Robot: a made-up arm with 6 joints.
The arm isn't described. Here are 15 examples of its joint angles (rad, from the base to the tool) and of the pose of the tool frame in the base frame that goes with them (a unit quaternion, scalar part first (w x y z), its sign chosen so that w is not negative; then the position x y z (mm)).
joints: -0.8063 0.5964 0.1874 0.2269 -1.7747 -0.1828
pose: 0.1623 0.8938 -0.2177 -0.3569 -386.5 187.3 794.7
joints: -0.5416 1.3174 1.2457 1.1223 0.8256 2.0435
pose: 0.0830 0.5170 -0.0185 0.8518 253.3 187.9 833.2
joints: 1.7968 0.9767 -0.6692 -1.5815 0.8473 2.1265
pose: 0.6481 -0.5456 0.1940 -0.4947 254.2 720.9 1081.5
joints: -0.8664 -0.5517 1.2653 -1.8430 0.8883 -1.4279
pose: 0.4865 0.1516 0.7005 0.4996 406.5 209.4 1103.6
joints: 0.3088 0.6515 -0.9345 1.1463 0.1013 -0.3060
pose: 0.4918 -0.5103 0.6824 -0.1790 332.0 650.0 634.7
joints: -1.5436 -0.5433 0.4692 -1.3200 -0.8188 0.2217
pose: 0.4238 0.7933 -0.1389 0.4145 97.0 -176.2 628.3
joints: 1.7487 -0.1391 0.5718 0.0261 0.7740 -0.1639
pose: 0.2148 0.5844 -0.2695 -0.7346 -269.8 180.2 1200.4
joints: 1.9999 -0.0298 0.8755 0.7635 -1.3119 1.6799
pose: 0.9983 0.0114 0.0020 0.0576 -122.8 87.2 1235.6
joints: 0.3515 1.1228 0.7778 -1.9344 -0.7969 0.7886
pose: 0.4528 -0.1699 0.2323 -0.8439 164.5 276.9 1045.0
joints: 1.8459 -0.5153 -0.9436 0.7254 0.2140 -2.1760
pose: 0.1156 -0.1372 0.5821 -0.7931 476.3 -238.6 945.1
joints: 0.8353 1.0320 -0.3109 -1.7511 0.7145 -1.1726
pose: 0.2895 0.1095 0.7530 0.5807 433.6 560.7 1059.2
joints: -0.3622 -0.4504 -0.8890 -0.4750 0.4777 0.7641
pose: 0.2822 -0.4752 0.8009 -0.2305 467.3 192.5 501.8
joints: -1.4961 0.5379 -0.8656 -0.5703 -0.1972 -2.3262
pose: 0.3312 -0.3304 -0.8474 0.2509 -89.5 23.3 368.7
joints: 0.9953 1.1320 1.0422 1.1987 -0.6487 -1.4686
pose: 0.5859 -0.1964 -0.5406 -0.5709 100.6 754.8 651.8
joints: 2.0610 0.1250 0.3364 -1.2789 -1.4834 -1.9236
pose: 0.2923 0.4615 -0.7175 0.4322 27.2 78.3 453.3
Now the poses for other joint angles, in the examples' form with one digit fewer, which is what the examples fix.
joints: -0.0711 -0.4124 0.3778 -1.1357 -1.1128 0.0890
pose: 0.285 0.409 -0.679 0.539 103 -123 608
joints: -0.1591 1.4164 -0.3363 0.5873 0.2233 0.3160
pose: 0.599 -0.654 0.401 0.230 -227 699 818
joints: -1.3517 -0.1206 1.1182 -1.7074 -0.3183 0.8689
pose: 0.220 -0.688 0.277 -0.634 301 234 705
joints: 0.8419 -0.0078 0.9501 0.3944 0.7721 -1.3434
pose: 0.122 0.483 0.013 -0.867 -17 42 1316
